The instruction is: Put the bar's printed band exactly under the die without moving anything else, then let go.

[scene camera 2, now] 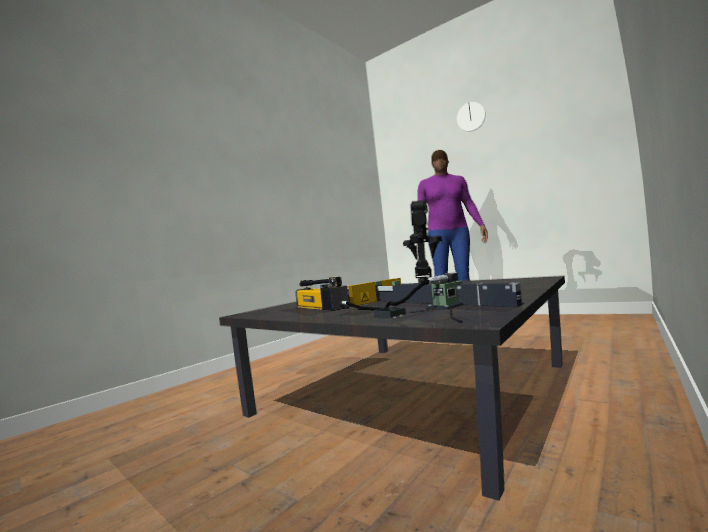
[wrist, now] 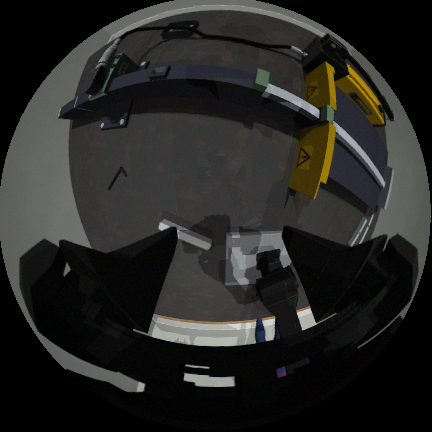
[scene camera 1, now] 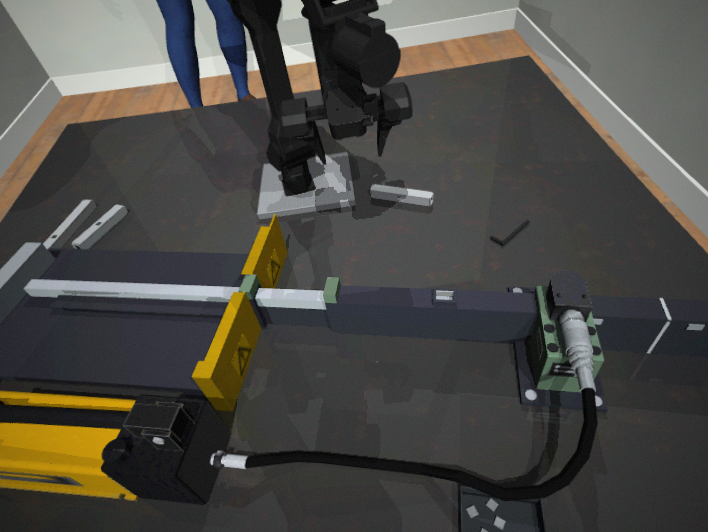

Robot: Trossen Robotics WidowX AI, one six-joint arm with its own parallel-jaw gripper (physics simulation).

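Places are measured from the arm's base along level axes (x ahead, y left, z up), in centimetres.
Where they show: gripper, fingertip midpoint: (scene camera 2: 424, 258) (wrist: 231, 232) (scene camera 1: 352, 159); arm's base, link origin: (wrist: 267, 259) (scene camera 1: 298, 185).
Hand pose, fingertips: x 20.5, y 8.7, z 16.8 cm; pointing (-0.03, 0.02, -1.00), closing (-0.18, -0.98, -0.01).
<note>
Things, the pixels of their top centre, and the offset from my fingertips. "spot": a spot on its surface instead.
- long pale bar, surface spot: (scene camera 1: 137, 290) spot: dx +5.4, dy -37.9, dz -10.7 cm
- dark channel, surface spot: (scene camera 1: 400, 311) spot: dx +22.8, dy -0.1, dz -11.3 cm
- small opening, surface spot: (scene camera 1: 444, 295) spot: dx +23.0, dy +6.4, dz -10.3 cm
- green block, surface spot: (scene camera 1: 566, 366) spot: dx +37.6, dy +15.8, dz -10.8 cm
- short loose bar, top centre: (scene camera 1: 401, 190) (wrist: 183, 236) dx -8.7, dy +10.5, dz -15.7 cm
- L-shaped key, top centre: (scene camera 1: 510, 228) (wrist: 114, 181) dx +7.6, dy +25.3, dz -17.1 cm
- black cable, surface spot: (scene camera 1: 366, 462) spot: dx +39.4, dy -10.4, dz -16.5 cm
- tray, surface spot: (scene camera 1: 497, 491) spot: dx +47.3, dy +2.3, dz -13.7 cm
A long pale bar (scene camera 1: 137, 290) (wrist: 357, 150) lies along the line, passes between the yellow guards and through green collars, and runs into a dark channel (scene camera 1: 400, 311) (wrist: 200, 80). A small opening (scene camera 1: 444, 295) shows in the channel's top. No printed band can be made out on the bar. A green block (scene camera 1: 566, 366) (scene camera 2: 445, 294) (wrist: 117, 72) with a dark top and cable straddles the channel; I cannot tell whether it holds the die. My gripper (scene camera 1: 351, 157) (wrist: 231, 232) is open and empty, high above the table behind the channel, apart from the bar.
Yellow guards (scene camera 1: 234, 348) (wrist: 312, 160) stand either side of the bar. A short loose bar (scene camera 1: 400, 195) (wrist: 187, 236) lies beside the arm's base plate (scene camera 1: 337, 200) (wrist: 235, 270). An L-shaped key (scene camera 1: 506, 235) (wrist: 117, 177), black cable (scene camera 1: 366, 462) and tray (scene camera 1: 497, 491) are around.
</note>
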